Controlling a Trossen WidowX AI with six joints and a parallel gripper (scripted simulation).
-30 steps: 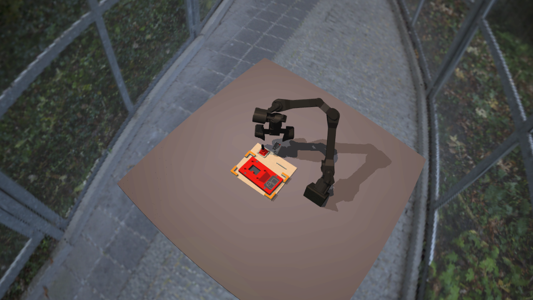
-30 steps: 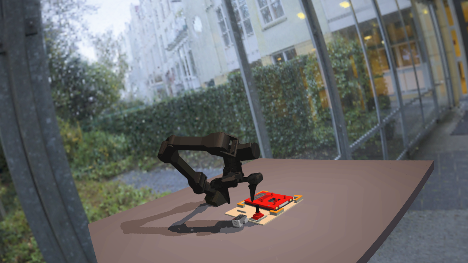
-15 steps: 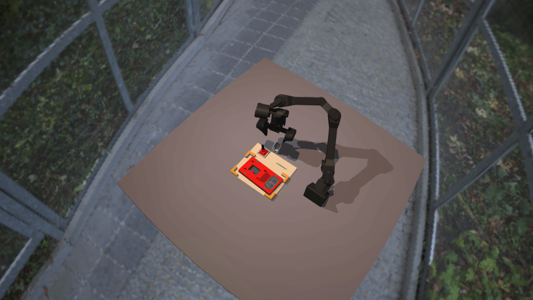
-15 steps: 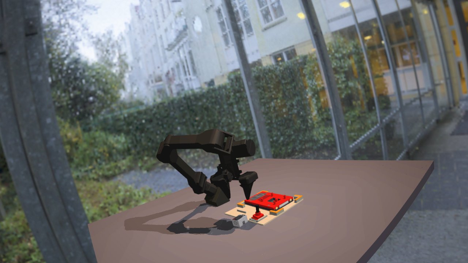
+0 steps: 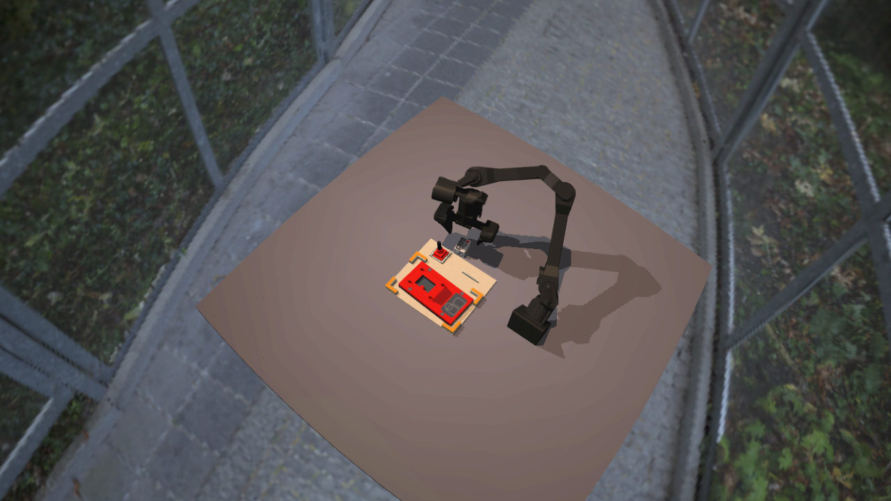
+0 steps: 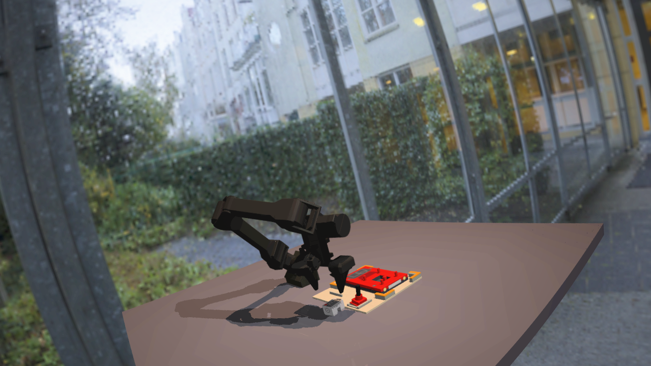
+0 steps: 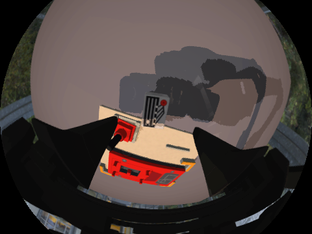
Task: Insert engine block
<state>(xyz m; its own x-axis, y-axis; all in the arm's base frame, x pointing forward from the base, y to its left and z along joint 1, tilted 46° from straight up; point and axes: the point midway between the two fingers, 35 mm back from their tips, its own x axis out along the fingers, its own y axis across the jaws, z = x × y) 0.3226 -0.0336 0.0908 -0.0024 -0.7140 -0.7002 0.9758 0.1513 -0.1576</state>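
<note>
The grey engine block is 10 mm ahead of my gripper tip and 50 mm below it.
</note>
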